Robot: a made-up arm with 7 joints.
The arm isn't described. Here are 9 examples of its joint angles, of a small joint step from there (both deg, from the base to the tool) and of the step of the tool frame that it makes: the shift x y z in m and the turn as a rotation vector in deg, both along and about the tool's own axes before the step.
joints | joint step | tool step
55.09 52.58 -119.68 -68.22 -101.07 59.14 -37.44 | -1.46 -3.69 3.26 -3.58 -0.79 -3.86 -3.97 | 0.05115 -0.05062 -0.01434 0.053 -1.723 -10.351
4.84 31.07 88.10 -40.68 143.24 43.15 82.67 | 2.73 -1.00 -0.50 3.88 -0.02 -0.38 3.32 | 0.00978 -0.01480 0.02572 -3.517 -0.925 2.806
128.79 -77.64 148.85 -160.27 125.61 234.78 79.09 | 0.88 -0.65 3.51 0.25 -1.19 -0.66 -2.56 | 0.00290 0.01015 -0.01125 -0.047 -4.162 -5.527
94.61 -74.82 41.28 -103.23 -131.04 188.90 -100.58 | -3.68 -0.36 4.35 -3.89 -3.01 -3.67 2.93 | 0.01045 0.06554 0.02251 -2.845 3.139 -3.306
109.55 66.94 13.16 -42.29 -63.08 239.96 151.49 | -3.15 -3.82 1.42 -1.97 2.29 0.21 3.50 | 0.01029 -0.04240 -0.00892 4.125 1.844 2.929
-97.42 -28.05 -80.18 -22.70 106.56 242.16 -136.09 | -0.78 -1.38 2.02 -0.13 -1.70 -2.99 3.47 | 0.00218 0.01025 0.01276 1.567 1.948 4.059
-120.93 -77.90 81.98 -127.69 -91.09 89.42 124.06 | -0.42 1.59 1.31 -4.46 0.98 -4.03 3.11 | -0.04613 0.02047 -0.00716 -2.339 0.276 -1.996
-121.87 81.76 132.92 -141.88 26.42 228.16 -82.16 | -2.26 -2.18 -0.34 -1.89 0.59 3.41 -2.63 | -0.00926 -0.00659 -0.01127 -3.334 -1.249 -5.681
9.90 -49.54 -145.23 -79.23 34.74 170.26 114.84 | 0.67 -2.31 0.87 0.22 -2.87 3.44 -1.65 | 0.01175 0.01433 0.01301 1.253 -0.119 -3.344
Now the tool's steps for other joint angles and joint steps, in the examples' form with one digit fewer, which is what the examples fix.
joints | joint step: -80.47 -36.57 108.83 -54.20 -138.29 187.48 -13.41 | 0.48 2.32 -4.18 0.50 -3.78 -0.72 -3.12
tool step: -0.0342 -0.0430 -0.0044 4.00 -3.68 -7.06
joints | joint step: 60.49 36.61 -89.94 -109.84 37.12 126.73 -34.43 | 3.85 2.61 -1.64 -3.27 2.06 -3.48 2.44
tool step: -0.0093 -0.0215 0.0177 1.70 -4.13 2.16
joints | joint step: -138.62 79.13 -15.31 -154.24 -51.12 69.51 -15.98 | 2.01 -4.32 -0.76 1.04 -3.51 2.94 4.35
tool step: -0.0404 0.0255 -0.0163 -3.05 5.20 10.27
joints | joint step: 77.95 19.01 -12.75 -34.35 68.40 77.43 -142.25 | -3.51 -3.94 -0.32 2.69 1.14 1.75 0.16
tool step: 0.0614 0.0242 -0.0672 -3.06 -6.93 -4.15
